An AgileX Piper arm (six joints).
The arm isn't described. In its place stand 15 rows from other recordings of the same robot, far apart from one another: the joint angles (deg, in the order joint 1, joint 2, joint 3, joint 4, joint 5, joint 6), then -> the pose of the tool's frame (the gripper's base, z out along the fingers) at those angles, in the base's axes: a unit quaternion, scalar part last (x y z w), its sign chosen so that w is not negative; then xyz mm.
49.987 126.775 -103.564 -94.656 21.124 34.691 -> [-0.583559 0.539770 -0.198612 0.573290 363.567 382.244 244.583]
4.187 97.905 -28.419 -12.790 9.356 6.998 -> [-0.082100 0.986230 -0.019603 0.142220 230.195 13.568 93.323]
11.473 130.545 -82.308 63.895 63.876 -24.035 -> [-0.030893 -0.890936 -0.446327 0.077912 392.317 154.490 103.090]
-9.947 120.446 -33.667 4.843 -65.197 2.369 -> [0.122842 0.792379 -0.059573 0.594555 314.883 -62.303 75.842]
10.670 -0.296 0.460 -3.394 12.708 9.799 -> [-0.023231 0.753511 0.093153 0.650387 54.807 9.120 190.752]
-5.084 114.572 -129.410 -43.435 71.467 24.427 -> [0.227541 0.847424 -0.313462 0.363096 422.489 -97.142 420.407]
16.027 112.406 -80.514 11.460 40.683 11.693 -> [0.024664 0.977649 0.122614 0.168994 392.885 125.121 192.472]
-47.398 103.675 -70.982 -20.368 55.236 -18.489 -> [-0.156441 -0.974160 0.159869 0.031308 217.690 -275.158 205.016]
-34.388 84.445 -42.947 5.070 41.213 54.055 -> [0.714224 0.690940 0.050313 0.099773 205.373 -134.138 187.601]
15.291 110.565 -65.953 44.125 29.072 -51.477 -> [-0.259944 0.919469 0.174982 0.237459 361.868 130.850 155.724]
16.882 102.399 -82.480 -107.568 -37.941 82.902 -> [-0.463729 0.690045 0.211352 0.513930 378.089 170.486 312.395]
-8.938 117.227 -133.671 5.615 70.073 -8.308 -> [0.004490 0.934411 -0.004471 0.356140 444.743 -61.474 400.652]
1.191 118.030 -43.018 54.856 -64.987 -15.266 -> [0.327505 0.708719 -0.248407 0.573369 332.246 -60.540 106.055]
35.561 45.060 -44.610 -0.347 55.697 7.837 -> [-0.226701 0.915422 0.120241 0.310082 108.587 77.069 321.096]
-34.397 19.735 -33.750 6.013 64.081 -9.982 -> [0.198225 0.901305 -0.095641 0.373108 38.887 -16.233 293.176]
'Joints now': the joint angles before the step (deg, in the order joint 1, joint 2, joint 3, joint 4, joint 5, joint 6). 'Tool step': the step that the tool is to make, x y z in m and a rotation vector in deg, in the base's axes. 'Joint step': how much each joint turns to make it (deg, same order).
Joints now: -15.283, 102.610, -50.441, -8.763, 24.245, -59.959
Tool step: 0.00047, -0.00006, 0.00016, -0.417, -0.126, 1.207
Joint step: -0.001, 0.000, -0.001, 0.001, -0.311, -1.247
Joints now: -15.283, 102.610, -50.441, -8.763, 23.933, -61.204
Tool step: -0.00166, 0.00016, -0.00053, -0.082, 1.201, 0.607
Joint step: 0.001, 0.000, -0.001, -0.067, 1.106, -0.711
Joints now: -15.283, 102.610, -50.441, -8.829, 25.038, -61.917
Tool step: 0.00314, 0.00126, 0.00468, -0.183, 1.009, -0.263
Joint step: 0.560, -0.055, -1.457, -0.686, 2.549, 1.094
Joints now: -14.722, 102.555, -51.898, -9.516, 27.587, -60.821
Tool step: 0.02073, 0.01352, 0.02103, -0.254, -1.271, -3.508
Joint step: 3.732, -0.001, -5.877, -2.499, 5.495, 8.610
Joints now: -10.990, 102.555, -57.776, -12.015, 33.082, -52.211
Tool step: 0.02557, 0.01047, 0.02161, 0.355, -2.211, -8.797
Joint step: 3.203, 1.662, -8.004, -3.163, 6.275, 13.483
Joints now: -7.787, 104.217, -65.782, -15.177, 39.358, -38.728
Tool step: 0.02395, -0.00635, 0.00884, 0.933, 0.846, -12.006
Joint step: 0.176, 4.518, -9.270, -1.532, 8.262, 11.720
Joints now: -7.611, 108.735, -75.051, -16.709, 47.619, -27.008
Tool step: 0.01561, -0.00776, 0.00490, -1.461, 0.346, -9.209
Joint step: 0.000, 3.467, -6.549, -3.236, 5.868, 9.599
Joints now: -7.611, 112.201, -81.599, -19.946, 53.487, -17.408
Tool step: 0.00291, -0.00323, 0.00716, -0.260, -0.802, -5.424
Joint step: -0.125, 0.404, -2.298, -0.887, 2.698, 5.140
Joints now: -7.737, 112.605, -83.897, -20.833, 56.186, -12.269
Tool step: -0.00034, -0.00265, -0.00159, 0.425, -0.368, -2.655
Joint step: -0.382, 0.256, -0.060, 0.052, 0.202, 2.337
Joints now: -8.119, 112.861, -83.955, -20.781, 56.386, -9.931
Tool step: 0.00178, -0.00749, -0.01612, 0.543, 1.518, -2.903
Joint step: -1.008, 2.368, -0.108, -0.065, -0.070, 2.070
